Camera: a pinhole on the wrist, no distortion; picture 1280 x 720 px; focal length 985.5 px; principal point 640.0 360.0 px. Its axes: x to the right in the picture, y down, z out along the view. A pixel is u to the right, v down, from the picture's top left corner.
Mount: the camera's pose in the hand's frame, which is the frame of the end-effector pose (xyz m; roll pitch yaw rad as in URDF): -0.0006 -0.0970 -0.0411 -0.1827 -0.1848 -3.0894
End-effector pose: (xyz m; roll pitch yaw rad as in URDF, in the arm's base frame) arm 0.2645 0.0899 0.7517 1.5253 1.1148 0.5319
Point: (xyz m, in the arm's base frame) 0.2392 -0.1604 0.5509
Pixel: 409.1 695.3
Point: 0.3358 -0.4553 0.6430
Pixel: 826.5 483.2
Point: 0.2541 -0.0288 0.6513
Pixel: 404.9 295.6
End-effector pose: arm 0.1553 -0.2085 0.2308 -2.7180 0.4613 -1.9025
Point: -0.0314 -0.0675 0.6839
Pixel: behind the camera
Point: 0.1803 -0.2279 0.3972
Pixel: behind the camera
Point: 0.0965 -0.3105 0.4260
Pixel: behind the camera
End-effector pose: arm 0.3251 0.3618 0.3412 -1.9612 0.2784 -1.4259
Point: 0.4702 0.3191 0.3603
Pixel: 469.9 122.7
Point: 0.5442 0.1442 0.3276
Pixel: outside the picture
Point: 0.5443 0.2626 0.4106
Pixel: 340.4 549.8
